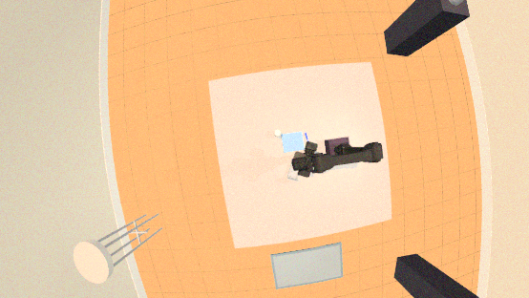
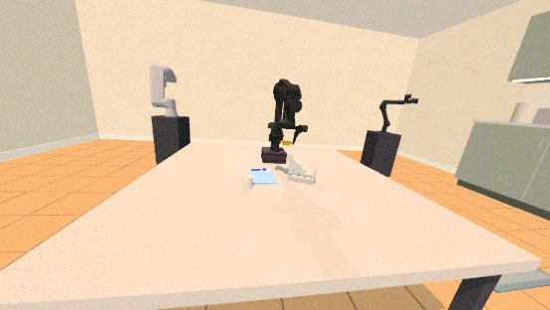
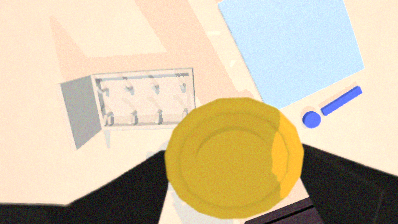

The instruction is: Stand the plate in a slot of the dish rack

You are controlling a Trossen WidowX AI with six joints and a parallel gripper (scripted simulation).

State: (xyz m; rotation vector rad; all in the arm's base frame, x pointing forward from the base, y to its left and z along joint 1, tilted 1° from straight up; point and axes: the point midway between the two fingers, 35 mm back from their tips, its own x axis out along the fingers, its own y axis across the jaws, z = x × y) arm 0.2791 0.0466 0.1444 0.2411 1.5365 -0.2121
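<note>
My gripper tip is now 2 cm short of the dish rack, 9 cm to the right of it and 15 cm above it. Also, from my gripper tip: blue spoon: 8 cm behind, 12 cm to the right, 17 cm below; white cup: 14 cm ahead, 17 cm to the right, 15 cm below; plate: 1 cm above.
</note>
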